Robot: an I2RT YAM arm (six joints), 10 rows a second.
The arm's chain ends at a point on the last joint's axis. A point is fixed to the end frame.
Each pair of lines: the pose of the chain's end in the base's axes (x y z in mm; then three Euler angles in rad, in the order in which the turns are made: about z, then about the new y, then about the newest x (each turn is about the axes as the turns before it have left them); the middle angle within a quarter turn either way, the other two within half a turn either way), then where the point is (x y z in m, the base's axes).
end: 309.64 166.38 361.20 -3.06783 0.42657 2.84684
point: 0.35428 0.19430 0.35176
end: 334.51 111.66 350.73 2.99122 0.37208 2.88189
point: 0.38382 0.12802 0.33798
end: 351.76 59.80 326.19 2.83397 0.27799 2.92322
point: 0.40157 0.06743 0.30823
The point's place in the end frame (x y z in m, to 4 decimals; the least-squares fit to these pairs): -0.0385 0.0154 0.0338
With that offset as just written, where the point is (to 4 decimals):
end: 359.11 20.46 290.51 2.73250 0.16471 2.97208
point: 0.4069 0.0225 0.2665
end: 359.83 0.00 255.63 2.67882 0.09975 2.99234
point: 0.4059 -0.0004 0.2285
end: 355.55 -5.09 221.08 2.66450 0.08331 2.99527
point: 0.4012 -0.0060 0.1932
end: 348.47 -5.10 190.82 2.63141 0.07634 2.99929
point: 0.3938 -0.0075 0.1626
